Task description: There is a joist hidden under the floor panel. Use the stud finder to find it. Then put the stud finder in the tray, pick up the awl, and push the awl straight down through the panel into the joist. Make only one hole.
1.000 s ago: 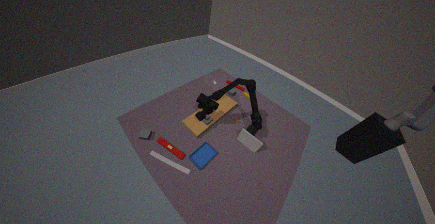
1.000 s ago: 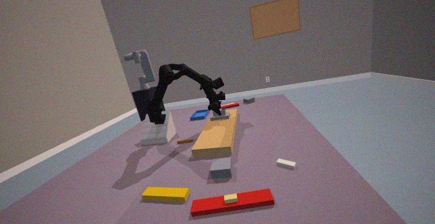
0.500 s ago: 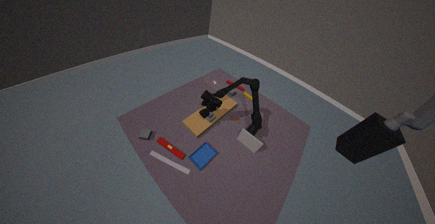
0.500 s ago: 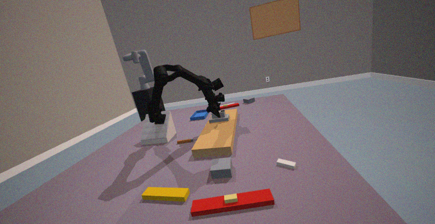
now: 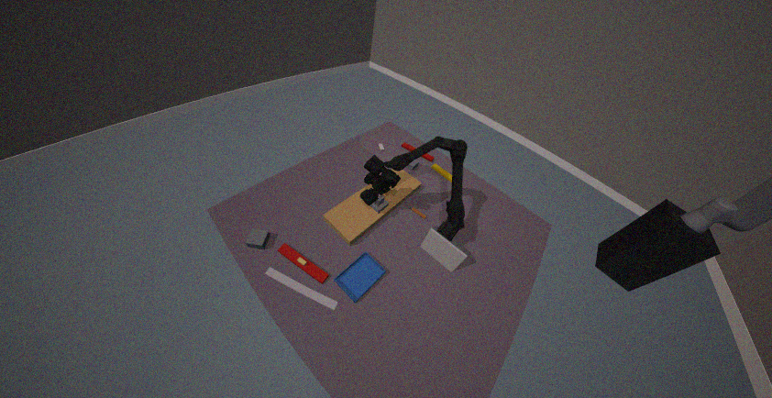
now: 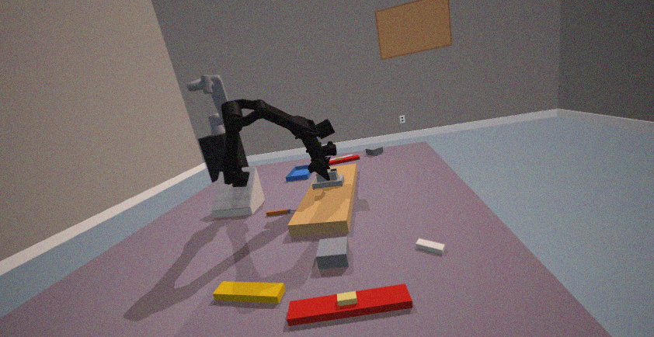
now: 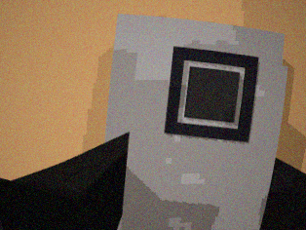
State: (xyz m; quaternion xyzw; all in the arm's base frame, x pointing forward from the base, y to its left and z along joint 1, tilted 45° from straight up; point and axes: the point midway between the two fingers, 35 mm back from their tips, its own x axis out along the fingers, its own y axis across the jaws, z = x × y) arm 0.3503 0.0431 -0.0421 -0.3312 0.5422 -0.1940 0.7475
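My gripper tip is 23 cm past the blue tray, 27 cm to the right of it and 5 cm above it. Also, from my gripper tip: white block 32 cm ahead, 36 cm to the right, 6 cm below; stud finder 1 cm ahead, 2 cm above; awl 15 cm behind, 15 cm to the right, 6 cm below.
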